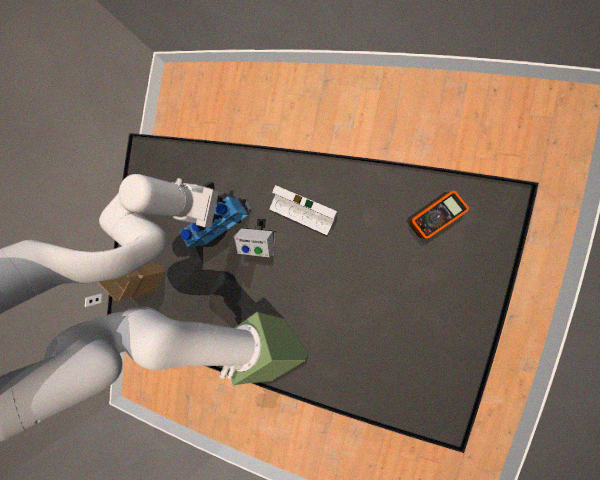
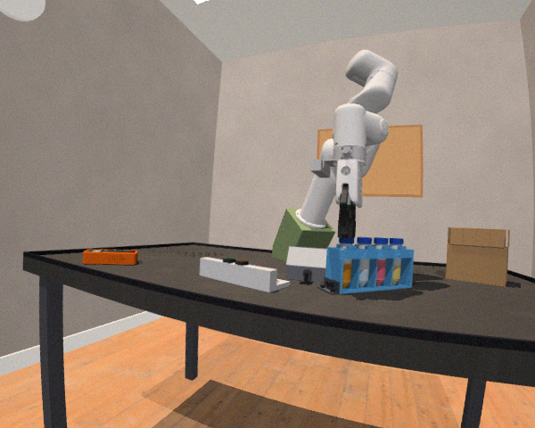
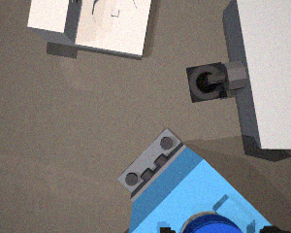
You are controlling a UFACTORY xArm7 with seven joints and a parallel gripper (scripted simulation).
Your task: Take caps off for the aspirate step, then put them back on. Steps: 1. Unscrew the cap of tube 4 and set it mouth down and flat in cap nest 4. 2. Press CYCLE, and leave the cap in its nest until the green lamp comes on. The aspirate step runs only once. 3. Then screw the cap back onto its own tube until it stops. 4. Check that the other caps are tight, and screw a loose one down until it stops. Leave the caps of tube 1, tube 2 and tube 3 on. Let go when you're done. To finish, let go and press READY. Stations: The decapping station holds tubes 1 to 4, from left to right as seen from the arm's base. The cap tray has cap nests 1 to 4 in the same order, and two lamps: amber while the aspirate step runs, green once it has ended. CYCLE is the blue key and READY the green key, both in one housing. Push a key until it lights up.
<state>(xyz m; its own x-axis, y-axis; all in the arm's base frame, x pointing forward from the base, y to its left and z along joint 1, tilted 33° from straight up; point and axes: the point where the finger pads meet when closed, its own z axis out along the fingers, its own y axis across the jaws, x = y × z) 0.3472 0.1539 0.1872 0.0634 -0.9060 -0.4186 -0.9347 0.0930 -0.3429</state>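
Right now the tube neck is 20 mm below my hand. Also, from my hand: blue cycle key: 110 mm behind, 100 mm to the right, 70 mm below; then blue cap: 20 mm below; then key housing: 120 mm to the right, 90 mm below, 80 mm behind.
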